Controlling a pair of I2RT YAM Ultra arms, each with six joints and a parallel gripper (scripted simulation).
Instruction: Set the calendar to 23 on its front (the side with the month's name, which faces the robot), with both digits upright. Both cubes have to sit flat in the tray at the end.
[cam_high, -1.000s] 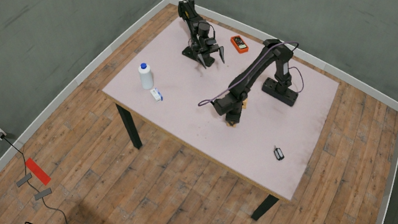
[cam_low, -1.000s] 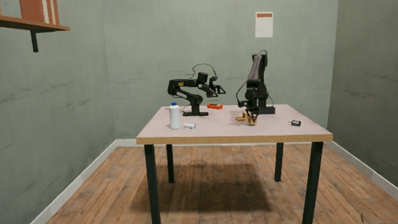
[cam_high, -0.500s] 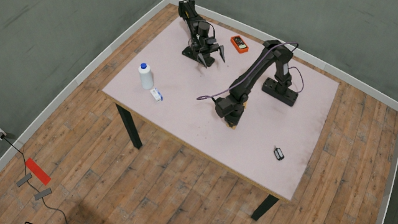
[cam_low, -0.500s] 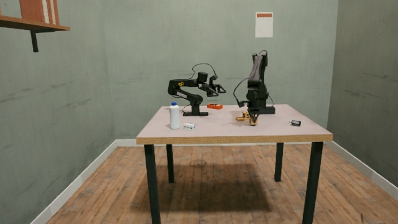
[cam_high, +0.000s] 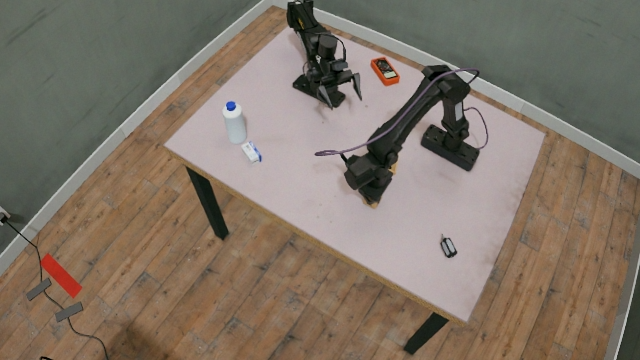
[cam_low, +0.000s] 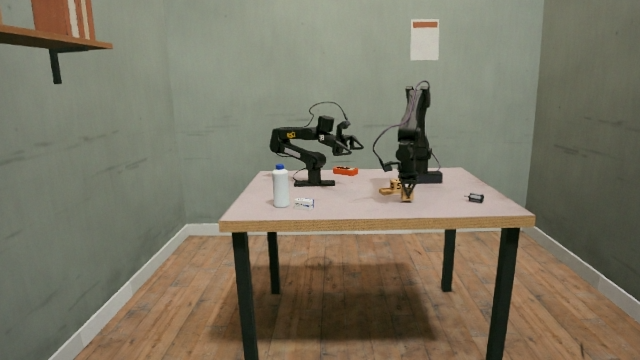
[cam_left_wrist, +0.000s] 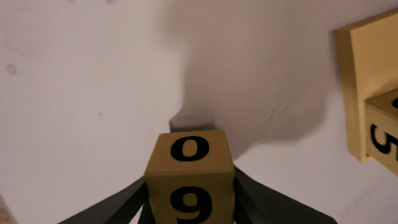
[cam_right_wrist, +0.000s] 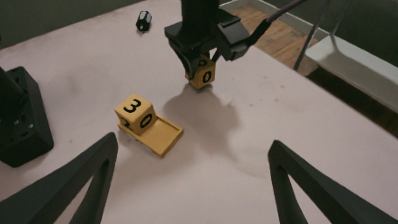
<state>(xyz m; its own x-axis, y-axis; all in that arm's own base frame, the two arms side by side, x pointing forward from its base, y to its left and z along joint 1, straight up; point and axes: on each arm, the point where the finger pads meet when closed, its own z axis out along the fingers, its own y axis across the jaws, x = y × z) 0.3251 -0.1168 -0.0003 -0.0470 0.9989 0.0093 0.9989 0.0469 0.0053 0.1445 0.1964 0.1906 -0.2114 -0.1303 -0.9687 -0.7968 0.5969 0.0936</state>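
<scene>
Now: the wooden tray 14 cm behind my left hand, 4 cm to the right of it and 3 cm below it. Also, from my left hand: number cube (right at my left hand); then white bottle (51 cm to the right, 4 cm above, 1 cm ahead); then black object (27 cm to the left, 2 cm below, 2 cm ahead).
</scene>
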